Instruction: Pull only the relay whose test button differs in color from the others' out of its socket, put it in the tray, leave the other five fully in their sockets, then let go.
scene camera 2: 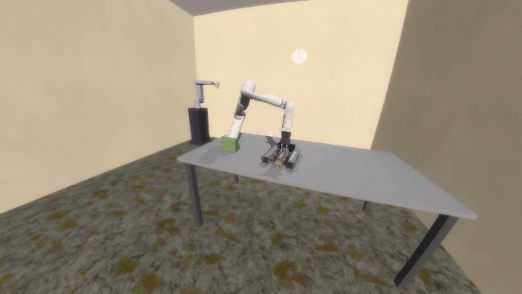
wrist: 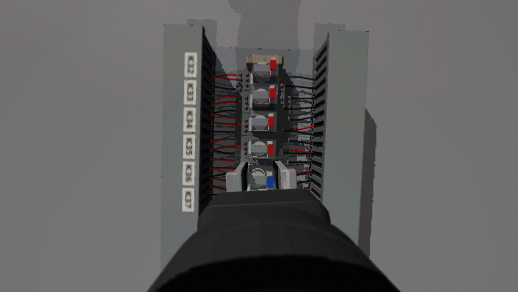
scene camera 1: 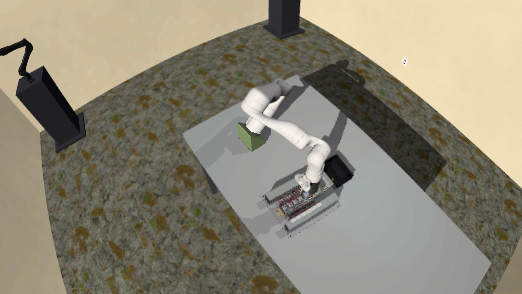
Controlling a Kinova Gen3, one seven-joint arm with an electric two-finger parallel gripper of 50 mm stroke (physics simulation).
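Places are measured from the arm's base along level axes (x left, y back, z up), in centimetres.
Where they show: gripper, fingertip midpoint: [scene camera 2: 283, 152] [wrist: 260, 170] [scene camera 1: 304, 196]; arm's base, link origin: [scene camera 2: 231, 141] [scene camera 1: 252, 130].
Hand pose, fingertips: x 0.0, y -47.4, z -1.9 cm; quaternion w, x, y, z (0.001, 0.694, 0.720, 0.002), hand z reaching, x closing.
Things, the pixels of their top centre, and the offset from my fingertips. "spot": a spot on its surface instead. Level surfaces: height alone.
- blue-button relay, top centre: [wrist: 261, 182] dx +0.4, dy +0.0, dz +3.3 cm
- farthest relay, top centre: [wrist: 265, 64] dx -11.3, dy +0.6, dz +1.0 cm
- black tray, surface spot: [scene camera 1: 349, 175] spot: dx +30.5, dy -3.3, dz -5.2 cm
- grey wire duct, top centre: [wrist: 180, 163] [scene camera 1: 313, 210] [scene camera 2: 294, 154] dx -1.1, dy -8.8, dz +0.4 cm
- grey duct, top centre: [wrist: 343, 168] [scene camera 1: 293, 183] [scene camera 2: 272, 150] dx -0.2, dy +9.1, dz +0.4 cm
- table, surface height: dz -6.0 cm
In the wrist view, my gripper [wrist: 260, 170] is shut on the blue-button relay [wrist: 259, 184], one finger on each side. This relay looks larger and higher than its neighbours, raised from the row; its lower end and socket are hidden. Several relays with red buttons, such as the farthest relay [wrist: 261, 67] and the nearest visible one [wrist: 258, 149], stand in line in their sockets. The sixth relay is hidden under the gripper body. The black tray [scene camera 1: 349, 175] stands beyond the relay row in scene camera 1, beside the arm's wrist.
A grey wire duct [wrist: 181, 125] with labels K32 to K37 runs along the left of the row, and another grey duct [wrist: 346, 125] along the right. Red and black wires join them to the sockets. The arm's green base block [scene camera 1: 251, 138] [scene camera 2: 229, 144] stands on the table [scene camera 1: 390, 240] [scene camera 2: 350, 172].
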